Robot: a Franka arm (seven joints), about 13 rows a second.
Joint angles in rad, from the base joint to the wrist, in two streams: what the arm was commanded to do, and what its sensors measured. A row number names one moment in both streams.
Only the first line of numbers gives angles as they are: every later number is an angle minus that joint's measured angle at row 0.
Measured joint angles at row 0: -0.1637 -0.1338 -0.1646 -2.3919 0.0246 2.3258 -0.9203
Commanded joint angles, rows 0 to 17: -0.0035 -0.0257 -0.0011 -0.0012 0.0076 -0.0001 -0.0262; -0.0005 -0.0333 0.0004 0.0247 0.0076 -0.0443 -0.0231; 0.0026 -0.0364 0.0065 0.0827 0.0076 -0.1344 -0.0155; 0.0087 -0.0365 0.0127 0.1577 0.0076 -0.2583 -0.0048; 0.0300 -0.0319 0.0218 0.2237 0.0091 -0.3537 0.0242; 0.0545 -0.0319 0.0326 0.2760 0.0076 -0.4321 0.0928; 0.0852 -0.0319 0.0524 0.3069 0.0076 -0.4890 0.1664; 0.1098 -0.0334 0.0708 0.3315 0.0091 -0.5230 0.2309; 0.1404 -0.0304 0.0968 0.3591 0.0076 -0.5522 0.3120; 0.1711 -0.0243 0.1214 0.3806 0.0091 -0.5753 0.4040; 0.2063 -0.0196 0.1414 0.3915 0.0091 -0.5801 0.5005; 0.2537 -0.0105 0.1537 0.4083 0.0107 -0.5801 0.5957; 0.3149 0.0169 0.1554 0.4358 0.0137 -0.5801 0.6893; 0.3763 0.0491 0.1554 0.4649 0.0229 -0.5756 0.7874; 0.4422 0.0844 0.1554 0.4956 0.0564 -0.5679 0.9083; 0.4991 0.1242 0.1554 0.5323 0.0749 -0.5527 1.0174; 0.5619 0.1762 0.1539 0.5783 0.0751 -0.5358 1.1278; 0.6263 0.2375 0.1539 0.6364 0.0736 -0.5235 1.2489
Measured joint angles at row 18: 0.5396 0.1058 0.1673 0.4951 0.0553 -0.5216 1.0805
